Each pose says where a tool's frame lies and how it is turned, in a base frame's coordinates. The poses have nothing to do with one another.
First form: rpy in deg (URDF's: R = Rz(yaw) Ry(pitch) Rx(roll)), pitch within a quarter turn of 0, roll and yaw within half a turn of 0; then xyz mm.
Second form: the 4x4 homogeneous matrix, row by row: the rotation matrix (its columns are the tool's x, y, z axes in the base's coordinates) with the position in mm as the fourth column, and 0 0 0 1 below. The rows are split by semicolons. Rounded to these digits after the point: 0 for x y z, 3 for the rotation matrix.
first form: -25.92 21.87 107.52 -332 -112 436
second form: -0.279 -0.809 -0.518 -332; 0.885 -0.426 0.188 -112; -0.373 -0.406 0.835 436; 0 0 0 1
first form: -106.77 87.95 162.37 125 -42 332
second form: -0.034 0.999 -0.015 125; 0.011 -0.015 -1.000 -42; -0.999 -0.034 -0.010 332; 0 0 0 1
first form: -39.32 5.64 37.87 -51 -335 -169
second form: 0.786 -0.524 -0.329 -51; 0.611 0.572 0.547 -335; -0.098 -0.631 0.770 -169; 0 0 0 1
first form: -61.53 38.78 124.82 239 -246 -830
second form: -0.445 -0.077 -0.892 239; 0.640 -0.724 -0.257 -246; -0.626 -0.685 0.372 -830; 0 0 0 1
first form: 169.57 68.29 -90.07 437 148 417
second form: 0.000 -0.984 -0.180 437; -0.370 -0.167 0.914 148; -0.929 0.067 -0.364 417; 0 0 0 1
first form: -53.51 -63.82 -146.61 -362 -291 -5
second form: -0.368 -0.275 0.888 -362; -0.243 -0.894 -0.378 -291; 0.897 -0.355 0.262 -5; 0 0 0 1
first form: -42.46 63.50 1.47 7 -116 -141
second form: 0.446 -0.623 0.643 7; 0.011 0.722 0.692 -116; -0.895 -0.301 0.329 -141; 0 0 0 1
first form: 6.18 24.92 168.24 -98 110 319
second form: -0.888 -0.247 -0.388 -98; 0.185 -0.964 0.191 110; -0.421 0.098 0.902 319; 0 0 0 1
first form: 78.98 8.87 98.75 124 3 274
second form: -0.150 -0.212 0.966 124; 0.977 0.121 0.178 3; -0.154 0.970 0.189 274; 0 0 0 1
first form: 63.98 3.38 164.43 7 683 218
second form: -0.962 -0.169 0.216 7; 0.268 -0.408 0.873 683; -0.059 0.897 0.438 218; 0 0 0 1
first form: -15.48 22.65 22.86 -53 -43 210
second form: 0.850 -0.469 0.238 -53; 0.359 0.848 0.390 -43; -0.385 -0.246 0.889 210; 0 0 0 1
